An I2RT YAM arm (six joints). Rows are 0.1 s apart.
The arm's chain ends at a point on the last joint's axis. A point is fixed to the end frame.
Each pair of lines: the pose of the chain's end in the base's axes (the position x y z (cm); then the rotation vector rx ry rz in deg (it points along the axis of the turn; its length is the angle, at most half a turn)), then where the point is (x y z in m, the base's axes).
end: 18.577 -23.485 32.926 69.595 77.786 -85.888
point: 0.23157 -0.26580 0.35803
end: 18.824 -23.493 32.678 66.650 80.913 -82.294
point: 0.23637 -0.26301 0.35468
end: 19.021 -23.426 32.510 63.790 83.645 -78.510
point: 0.24030 -0.25928 0.35244
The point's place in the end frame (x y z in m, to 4 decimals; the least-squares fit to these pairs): -0.0413 0.0406 0.0230
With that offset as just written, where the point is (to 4 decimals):
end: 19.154 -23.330 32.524 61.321 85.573 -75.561
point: 0.2430 -0.2556 0.3523
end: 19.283 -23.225 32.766 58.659 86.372 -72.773
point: 0.2453 -0.2515 0.3552
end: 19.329 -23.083 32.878 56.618 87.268 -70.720
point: 0.2465 -0.2478 0.3564
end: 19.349 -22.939 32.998 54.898 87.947 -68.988
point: 0.2472 -0.2444 0.3577
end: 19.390 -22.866 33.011 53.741 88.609 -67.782
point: 0.2480 -0.2424 0.3577
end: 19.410 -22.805 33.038 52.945 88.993 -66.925
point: 0.2485 -0.2409 0.3580
